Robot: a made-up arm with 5 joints.
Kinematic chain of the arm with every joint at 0, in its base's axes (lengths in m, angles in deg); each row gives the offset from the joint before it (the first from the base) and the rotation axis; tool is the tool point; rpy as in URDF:
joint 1: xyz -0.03 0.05 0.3 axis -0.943 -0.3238 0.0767
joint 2: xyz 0 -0.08 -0.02 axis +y
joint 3: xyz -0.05 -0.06 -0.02 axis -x
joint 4: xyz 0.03 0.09 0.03 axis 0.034 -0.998 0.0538
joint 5: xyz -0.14 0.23 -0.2 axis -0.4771 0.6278 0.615
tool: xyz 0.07 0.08 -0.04 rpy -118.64 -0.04 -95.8
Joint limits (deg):
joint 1: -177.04..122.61
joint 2: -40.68..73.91
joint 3: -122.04..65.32
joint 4: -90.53..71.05
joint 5: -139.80..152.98
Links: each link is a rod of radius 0.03 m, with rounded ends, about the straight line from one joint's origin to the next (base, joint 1, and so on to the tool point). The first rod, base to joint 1, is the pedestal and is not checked.
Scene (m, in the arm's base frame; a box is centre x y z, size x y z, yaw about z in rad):
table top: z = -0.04
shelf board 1: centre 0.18 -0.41 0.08 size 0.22 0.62 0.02 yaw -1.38
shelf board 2: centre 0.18 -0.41 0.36 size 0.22 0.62 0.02 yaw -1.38
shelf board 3: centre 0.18 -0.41 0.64 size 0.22 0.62 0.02 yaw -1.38
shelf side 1: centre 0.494 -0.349 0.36 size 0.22 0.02 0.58 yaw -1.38
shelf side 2: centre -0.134 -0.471 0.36 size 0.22 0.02 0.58 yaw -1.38
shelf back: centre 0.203 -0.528 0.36 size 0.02 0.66 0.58 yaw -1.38
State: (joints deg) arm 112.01 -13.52 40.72 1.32 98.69
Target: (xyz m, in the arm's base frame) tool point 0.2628 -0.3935 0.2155
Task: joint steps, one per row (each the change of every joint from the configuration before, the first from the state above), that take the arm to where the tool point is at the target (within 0.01 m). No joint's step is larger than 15 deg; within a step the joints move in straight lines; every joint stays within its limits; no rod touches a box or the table.
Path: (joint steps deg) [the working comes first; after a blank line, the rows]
Joints at the target: 64.50 -36.35 47.82 8.75 77.96
Straight joint move there: touches shelf board 2.

1: -0.09 -4.68 -2.45 12.57 3.73
2: -0.09 -4.69 -2.46 12.56 3.73
3: -0.08 -4.68 -2.45 12.57 3.73
4: -0.09 -4.68 -2.46 12.57 3.73
5: -4.85 -2.81 -12.41 -5.81 10.52
6: -4.84 -2.81 -12.41 -5.81 10.53
7: -4.85 -2.81 -12.42 -5.81 10.53
8: -6.52 0.87 10.83 -5.08 -13.45
9: -6.53 0.86 10.83 -5.08 -13.44
10: -6.52 0.87 10.83 -5.09 -13.45
11: -6.53 0.86 10.83 -5.08 -13.44
12: -6.52 0.87 10.84 -5.08 -13.45

